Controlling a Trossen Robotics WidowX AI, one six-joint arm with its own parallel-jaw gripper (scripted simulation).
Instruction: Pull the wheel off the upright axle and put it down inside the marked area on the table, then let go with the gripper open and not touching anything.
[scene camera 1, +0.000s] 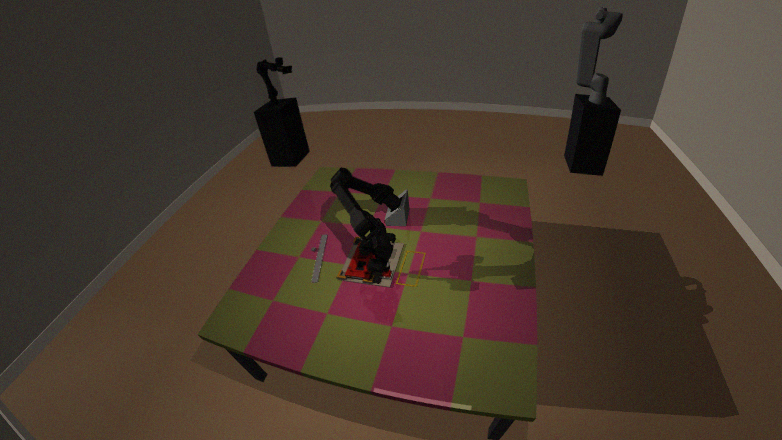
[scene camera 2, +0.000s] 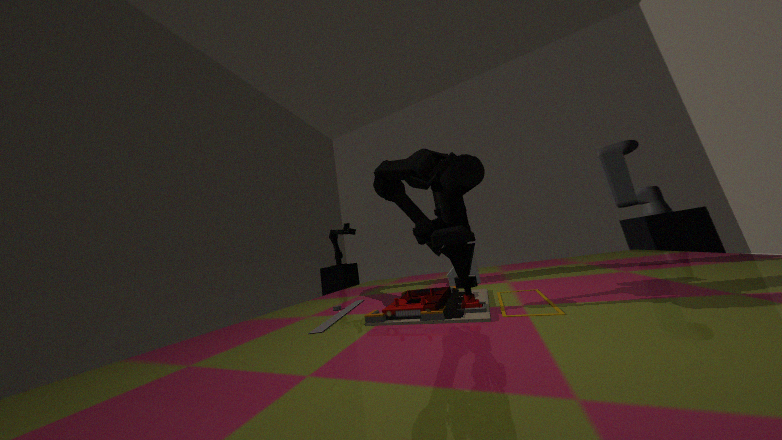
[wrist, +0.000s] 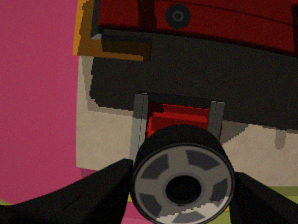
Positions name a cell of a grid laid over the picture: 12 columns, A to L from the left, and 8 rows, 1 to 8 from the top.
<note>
In view: my gripper (scene camera 2: H6).
My gripper also shows in the wrist view (wrist: H7).
</note>
